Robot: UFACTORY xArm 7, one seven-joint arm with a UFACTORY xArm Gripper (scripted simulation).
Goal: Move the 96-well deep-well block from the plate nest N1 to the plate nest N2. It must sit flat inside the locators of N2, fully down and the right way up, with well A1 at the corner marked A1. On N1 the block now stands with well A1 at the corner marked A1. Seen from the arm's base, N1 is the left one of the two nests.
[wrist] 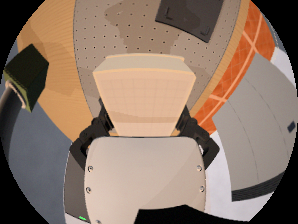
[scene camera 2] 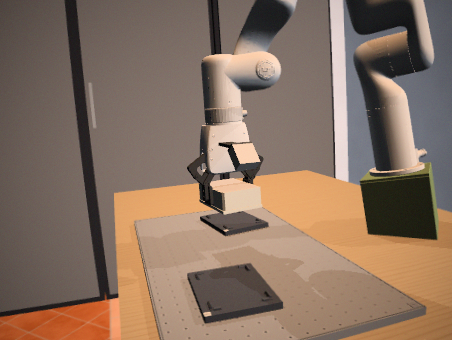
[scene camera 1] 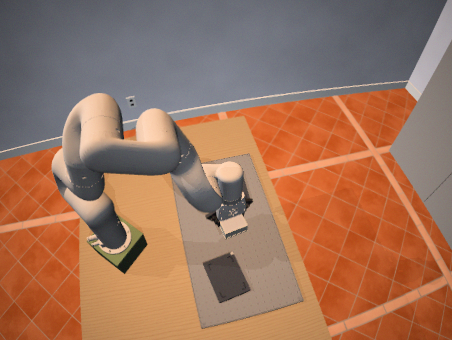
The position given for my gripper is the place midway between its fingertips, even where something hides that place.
In view: my gripper point(scene camera 2: 229, 200), a cream deep-well block point(scene camera 2: 231, 195) and a dark plate nest N2 point(scene camera 2: 242, 222).
The cream deep-well block is seen too in the wrist view point(wrist: 144, 94). My gripper shows as well in the wrist view point(wrist: 144, 100).
